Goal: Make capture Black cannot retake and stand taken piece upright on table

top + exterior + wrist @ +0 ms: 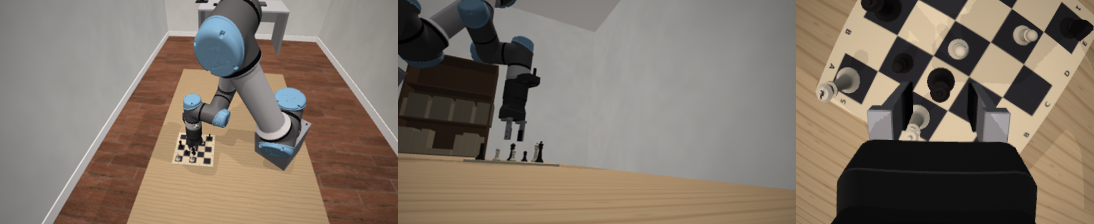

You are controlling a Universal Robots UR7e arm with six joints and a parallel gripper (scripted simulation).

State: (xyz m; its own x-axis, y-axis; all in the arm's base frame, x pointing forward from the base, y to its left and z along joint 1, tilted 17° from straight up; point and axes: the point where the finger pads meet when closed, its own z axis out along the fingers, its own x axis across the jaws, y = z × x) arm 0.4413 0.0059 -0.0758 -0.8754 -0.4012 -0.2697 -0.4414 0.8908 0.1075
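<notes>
The black pawn lies 60 mm below my hand and 40 mm ahead of it. The rest, counted from my hand: chessboard 80 mm below, 40 mm to the right.
</notes>
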